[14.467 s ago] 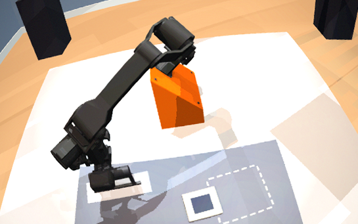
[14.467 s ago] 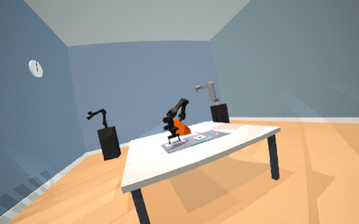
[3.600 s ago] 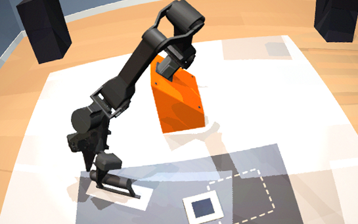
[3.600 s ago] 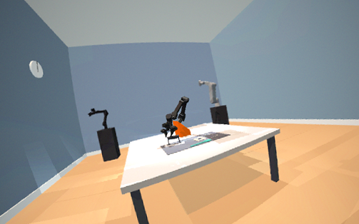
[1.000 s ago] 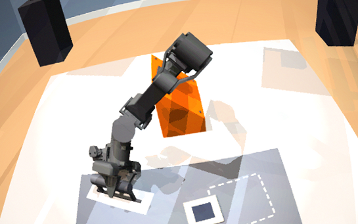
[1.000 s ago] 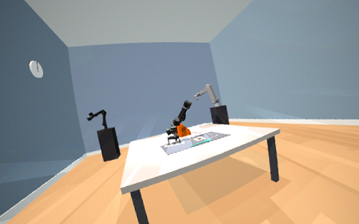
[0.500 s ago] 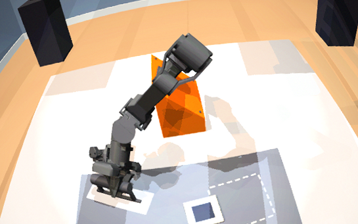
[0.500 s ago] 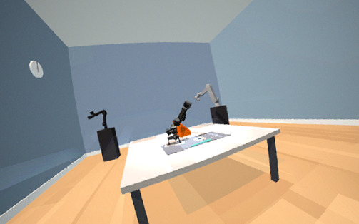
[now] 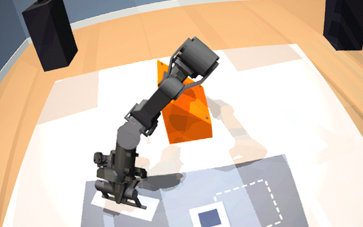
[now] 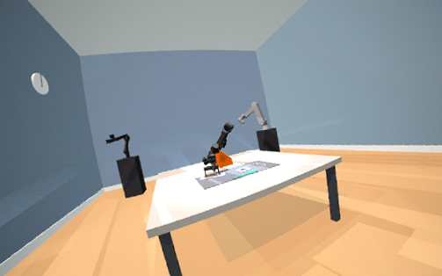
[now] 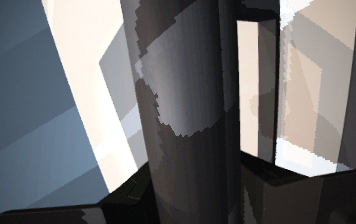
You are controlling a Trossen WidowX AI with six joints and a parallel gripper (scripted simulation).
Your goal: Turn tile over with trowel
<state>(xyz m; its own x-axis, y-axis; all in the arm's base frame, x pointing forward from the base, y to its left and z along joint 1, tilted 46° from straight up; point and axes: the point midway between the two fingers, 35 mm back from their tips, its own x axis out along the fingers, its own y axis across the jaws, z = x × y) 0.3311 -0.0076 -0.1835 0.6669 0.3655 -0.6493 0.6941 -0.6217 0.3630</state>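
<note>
The mat is 180 mm to the left of my gripper tip, 70 mm below it and 30 mm ahead of it. From my gripper tip the other things lie so: white tile: 230 mm to the left, 40 mm below, 40 mm ahead; then trowel: 20 mm behind, 10 mm to the left, 10 mm below.
</note>
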